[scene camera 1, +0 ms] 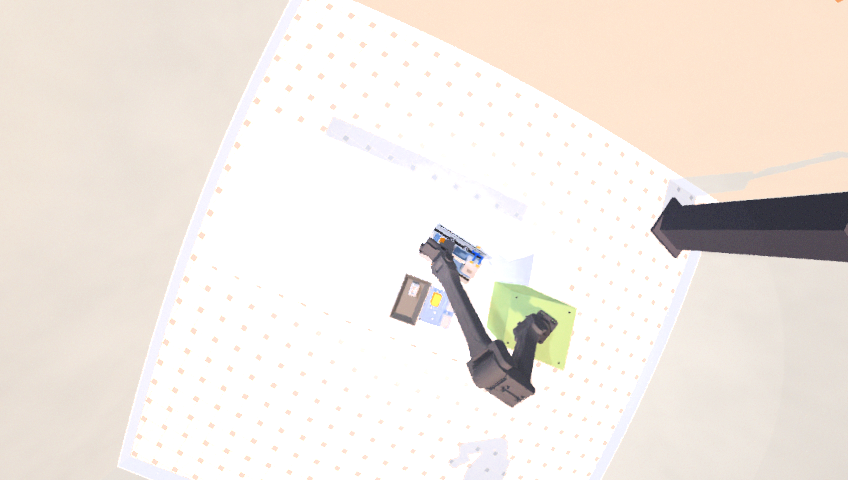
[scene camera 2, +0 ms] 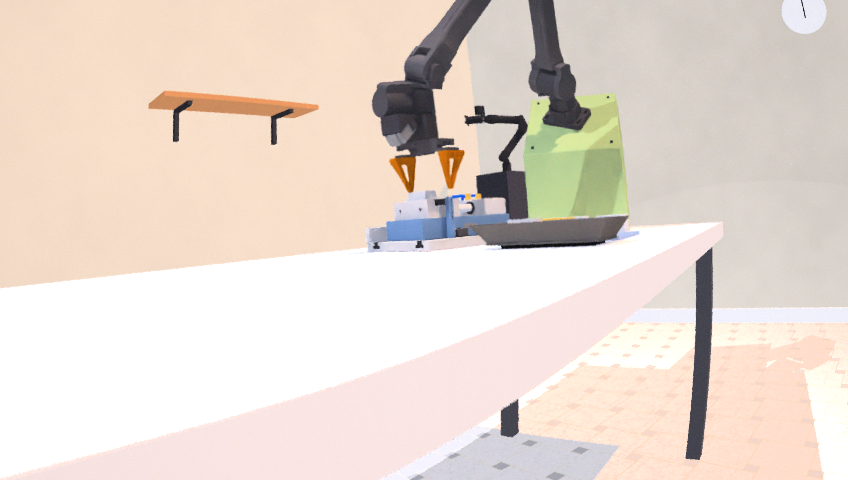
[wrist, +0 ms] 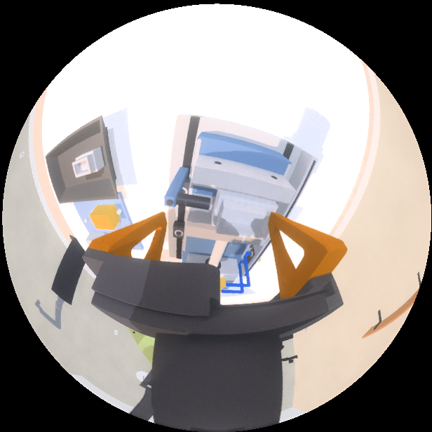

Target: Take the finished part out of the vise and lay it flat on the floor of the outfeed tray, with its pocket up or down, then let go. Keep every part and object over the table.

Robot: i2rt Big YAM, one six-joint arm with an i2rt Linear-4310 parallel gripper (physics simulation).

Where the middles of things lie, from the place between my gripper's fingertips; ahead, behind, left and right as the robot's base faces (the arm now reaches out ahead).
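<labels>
With the vise (scene camera 2: 430, 228) in my sight, I find my gripper 70 mm past it, 30 mm to the left of it and 70 mm above it.
</labels>
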